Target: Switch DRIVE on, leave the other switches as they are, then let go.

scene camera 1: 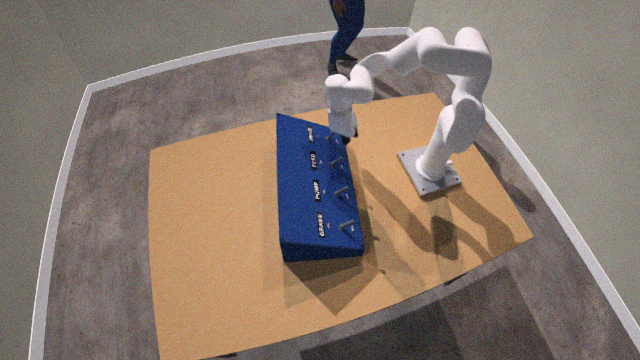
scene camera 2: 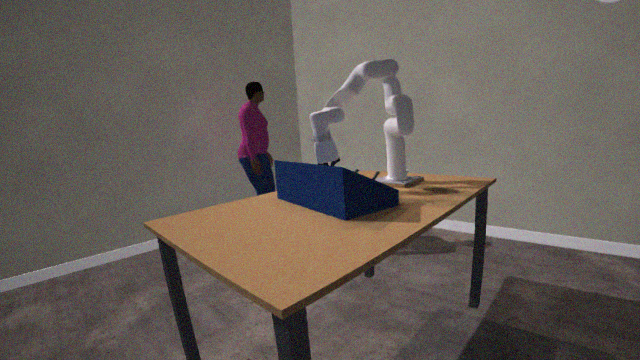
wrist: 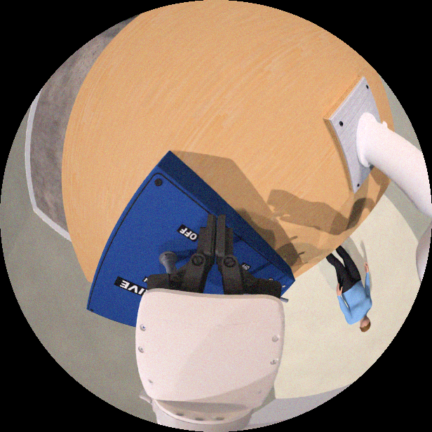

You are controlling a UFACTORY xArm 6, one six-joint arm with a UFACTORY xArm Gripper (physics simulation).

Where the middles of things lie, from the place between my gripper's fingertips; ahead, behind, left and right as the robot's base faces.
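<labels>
Blue sloped switch panel (scene camera 1: 310,212): 150 mm to the left of my hand, 160 mm ahead of it.
</labels>
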